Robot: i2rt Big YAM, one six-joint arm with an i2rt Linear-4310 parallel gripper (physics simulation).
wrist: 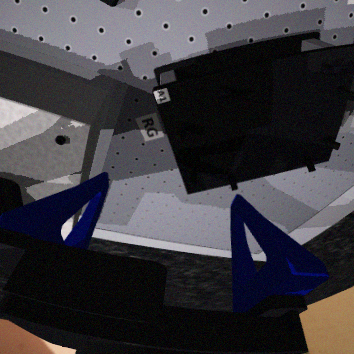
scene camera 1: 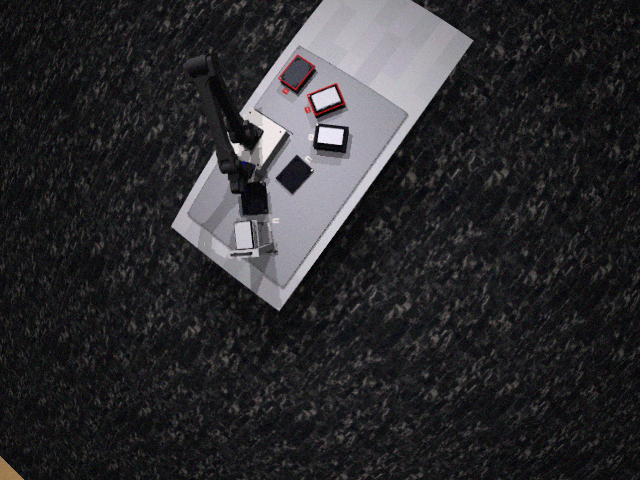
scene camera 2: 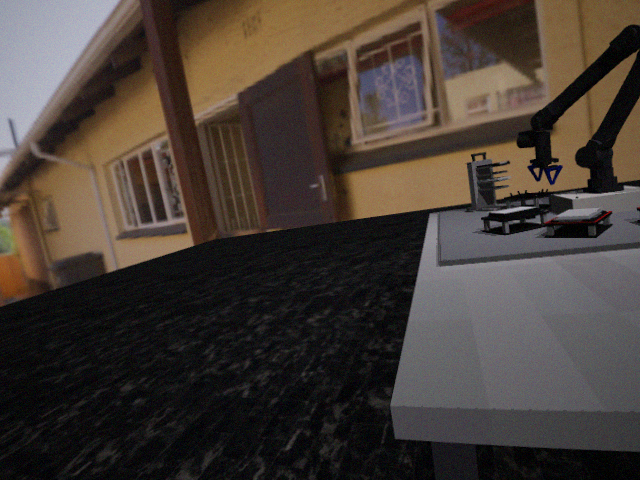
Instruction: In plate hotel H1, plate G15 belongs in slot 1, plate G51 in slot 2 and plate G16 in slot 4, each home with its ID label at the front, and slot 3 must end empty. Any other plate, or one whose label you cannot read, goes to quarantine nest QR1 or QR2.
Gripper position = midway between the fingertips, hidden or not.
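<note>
Wrist view: my gripper (wrist: 171, 189), open, holding nothing. Scene camera 1: a black nest (scene camera 1: 295, 173).
</note>
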